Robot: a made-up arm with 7 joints. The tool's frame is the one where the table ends. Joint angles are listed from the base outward.
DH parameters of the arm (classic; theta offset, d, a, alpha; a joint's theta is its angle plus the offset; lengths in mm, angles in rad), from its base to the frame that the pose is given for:
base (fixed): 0 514.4 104.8 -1.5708
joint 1: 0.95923 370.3 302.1 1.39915
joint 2: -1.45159 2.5 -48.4 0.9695
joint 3: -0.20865 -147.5 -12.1 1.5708
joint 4: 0 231 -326.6 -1.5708
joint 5: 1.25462 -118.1 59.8 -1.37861
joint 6: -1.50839 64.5 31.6 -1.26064
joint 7: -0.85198 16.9 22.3 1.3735
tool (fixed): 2.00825 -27.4 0 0
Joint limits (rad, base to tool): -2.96..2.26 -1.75..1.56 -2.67..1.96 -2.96..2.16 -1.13..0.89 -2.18..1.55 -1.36..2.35
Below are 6 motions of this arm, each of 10 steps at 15 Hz.
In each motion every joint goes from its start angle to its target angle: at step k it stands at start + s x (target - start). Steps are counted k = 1, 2, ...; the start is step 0. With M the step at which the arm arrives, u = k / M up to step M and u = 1 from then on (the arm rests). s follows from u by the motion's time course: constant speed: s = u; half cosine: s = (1 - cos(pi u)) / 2; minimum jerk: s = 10 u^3 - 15 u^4 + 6 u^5.
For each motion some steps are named. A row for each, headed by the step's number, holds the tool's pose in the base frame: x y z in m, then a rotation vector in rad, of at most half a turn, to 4 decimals.
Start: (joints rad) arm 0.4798 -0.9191 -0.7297 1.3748 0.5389 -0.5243 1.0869
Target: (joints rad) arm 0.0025 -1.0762 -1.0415 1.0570 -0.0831 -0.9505 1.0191
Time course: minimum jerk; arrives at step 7
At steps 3, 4, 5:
3: 0.0599 0.1759 -0.2770 2.5126 -1.3149 0.5547
4: 0.2022 0.1643 -0.2711 2.3639 -1.1433 0.9611
5: 0.3193 0.1512 -0.2444 2.1468 -1.0244 1.2459

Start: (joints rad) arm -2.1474 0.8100 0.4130 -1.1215 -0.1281 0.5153 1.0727
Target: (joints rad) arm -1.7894 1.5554 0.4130 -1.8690 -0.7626 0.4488 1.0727
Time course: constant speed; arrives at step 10
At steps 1, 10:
1: 0.1731 0.3243 0.5066 -1.3183 -1.0605 1.8084
10: 0.3201 0.1762 0.7112 -0.7093 0.5726 2.6409

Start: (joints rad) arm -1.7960 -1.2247 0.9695 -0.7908 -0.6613 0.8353 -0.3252
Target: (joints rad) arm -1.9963 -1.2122 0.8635 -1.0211 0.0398 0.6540 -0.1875
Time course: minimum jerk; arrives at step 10
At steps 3, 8, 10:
3: 0.5236 0.5458 0.6584 -1.6767 0.2566 -0.8347
8: 0.4402 0.6346 0.7293 -1.8987 -0.2946 -1.0617
10: 0.4327 0.6404 0.7320 -1.9114 -0.3398 -1.0815

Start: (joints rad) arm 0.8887 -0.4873 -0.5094 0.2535 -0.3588 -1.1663 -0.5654
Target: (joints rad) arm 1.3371 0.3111 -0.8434 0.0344 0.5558 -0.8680 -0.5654
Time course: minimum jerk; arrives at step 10
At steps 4, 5, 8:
4: -0.2617 0.7717 -0.0582 2.1825 -0.5616 0.4975
5: -0.2580 0.8294 0.0190 2.4041 -0.6815 0.2254
8: -0.1864 0.9155 0.2010 2.7693 -1.0369 -0.5193

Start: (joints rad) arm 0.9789 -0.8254 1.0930 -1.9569 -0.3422 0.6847 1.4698
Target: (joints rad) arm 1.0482 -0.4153 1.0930 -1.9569 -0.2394 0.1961 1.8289
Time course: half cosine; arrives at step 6
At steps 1, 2, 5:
1: 0.0731 0.4411 0.3911 1.6597 1.8323 0.5581
2: 0.0785 0.4267 0.3965 1.7011 1.8155 0.5033
5: 0.0958 0.3701 0.4056 1.8761 1.7144 0.2658

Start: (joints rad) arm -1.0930 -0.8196 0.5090 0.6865 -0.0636 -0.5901 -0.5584
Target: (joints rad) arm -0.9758 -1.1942 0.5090 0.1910 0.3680 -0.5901 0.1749
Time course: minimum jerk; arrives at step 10
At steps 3, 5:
3: 0.7826 0.3710 0.1443 1.4037 -0.4152 1.9416
5: 0.7648 0.3952 0.1277 1.8528 -0.2697 1.9165

